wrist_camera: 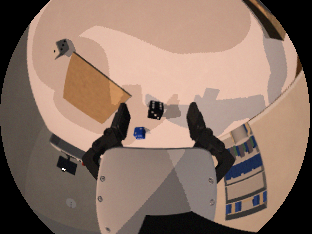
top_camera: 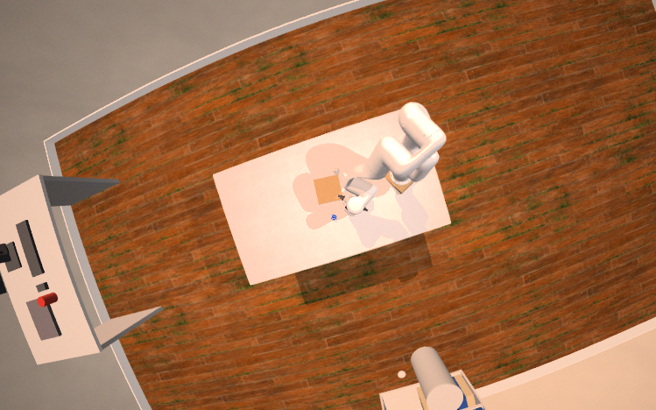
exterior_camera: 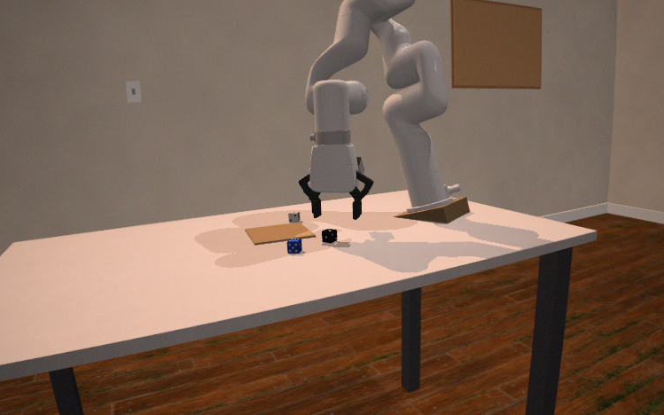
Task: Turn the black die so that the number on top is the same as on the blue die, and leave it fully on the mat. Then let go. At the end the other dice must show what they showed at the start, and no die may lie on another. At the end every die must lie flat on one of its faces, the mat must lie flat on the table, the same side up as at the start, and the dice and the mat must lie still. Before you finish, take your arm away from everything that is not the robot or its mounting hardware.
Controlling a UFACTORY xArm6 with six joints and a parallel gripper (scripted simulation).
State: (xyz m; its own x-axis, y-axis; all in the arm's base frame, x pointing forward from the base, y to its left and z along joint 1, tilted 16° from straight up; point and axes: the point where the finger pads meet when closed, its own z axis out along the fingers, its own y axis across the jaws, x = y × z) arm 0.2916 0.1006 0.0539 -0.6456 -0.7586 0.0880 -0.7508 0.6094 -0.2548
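Right now my hand is 30 mm short of the black die, 20 mm to the right of it and 40 mm above it. The rest, counted from my hand: blue die 120 mm ahead, 60 mm to the left, 40 mm below; mat 110 mm ahead, 100 mm to the right, 50 mm below; white die 40 mm ahead, 200 mm to the right, 40 mm below.
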